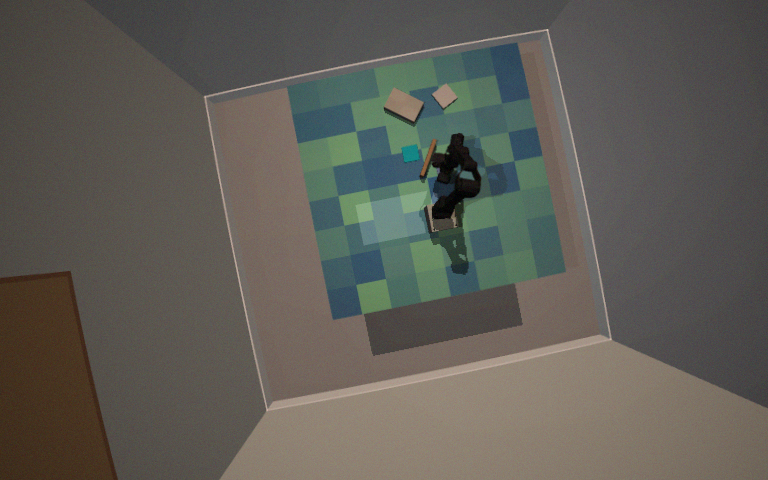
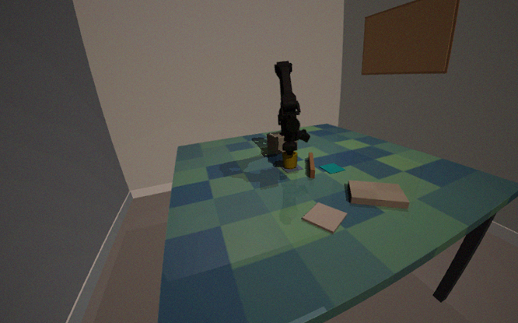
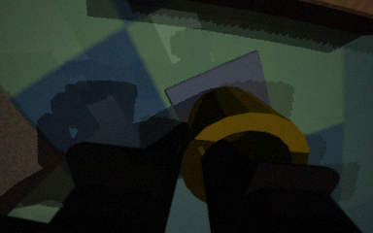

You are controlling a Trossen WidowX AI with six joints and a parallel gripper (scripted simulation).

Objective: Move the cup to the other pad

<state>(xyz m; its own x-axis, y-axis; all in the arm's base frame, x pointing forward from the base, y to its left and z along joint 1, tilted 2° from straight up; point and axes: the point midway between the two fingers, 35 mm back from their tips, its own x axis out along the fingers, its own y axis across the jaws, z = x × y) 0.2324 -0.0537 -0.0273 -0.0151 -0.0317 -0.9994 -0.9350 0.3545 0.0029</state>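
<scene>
The greyish-blue pad is 40 mm below my gripper tip, 30 mm ahead of it and 10 mm to the right of it. Round my gripper tip: yellow cup: 20 mm ahead, 10 mm to the right; then brown upright bar: 80 mm to the left, 60 mm ahead, 20 mm below; then teal pad: 170 mm to the left, 100 mm ahead, 40 mm below.
</scene>
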